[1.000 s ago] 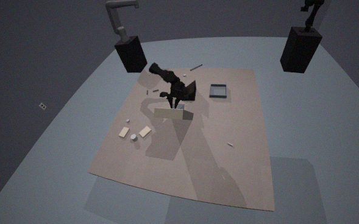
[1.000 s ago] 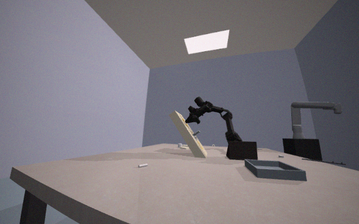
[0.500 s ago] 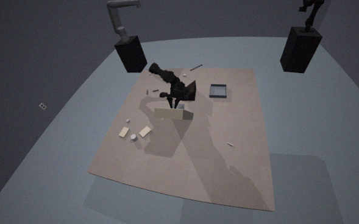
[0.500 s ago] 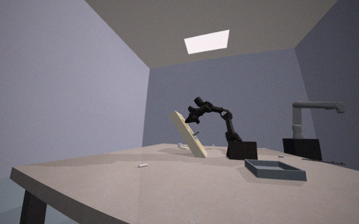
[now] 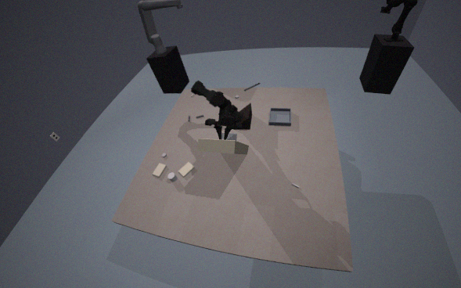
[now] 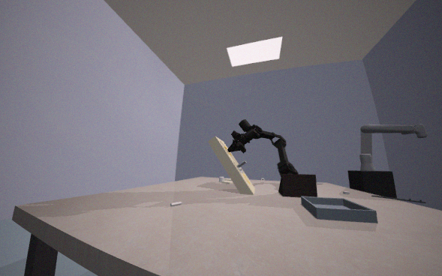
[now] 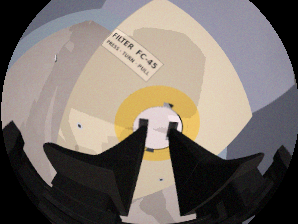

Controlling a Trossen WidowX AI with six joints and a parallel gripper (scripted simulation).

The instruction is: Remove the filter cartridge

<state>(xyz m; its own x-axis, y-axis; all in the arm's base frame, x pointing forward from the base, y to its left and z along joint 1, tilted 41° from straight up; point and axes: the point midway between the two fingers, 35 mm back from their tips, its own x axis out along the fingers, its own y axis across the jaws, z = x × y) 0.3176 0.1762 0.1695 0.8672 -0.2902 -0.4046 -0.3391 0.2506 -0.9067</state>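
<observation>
Now: the round white cartridge 10 mm ahead of my gripper tip and 10 mm below it. Also, from my gripper tip: service panel 30 mm behind, 80 mm below; then grey tray 450 mm behind, 250 mm to the left, 230 mm below.
</observation>
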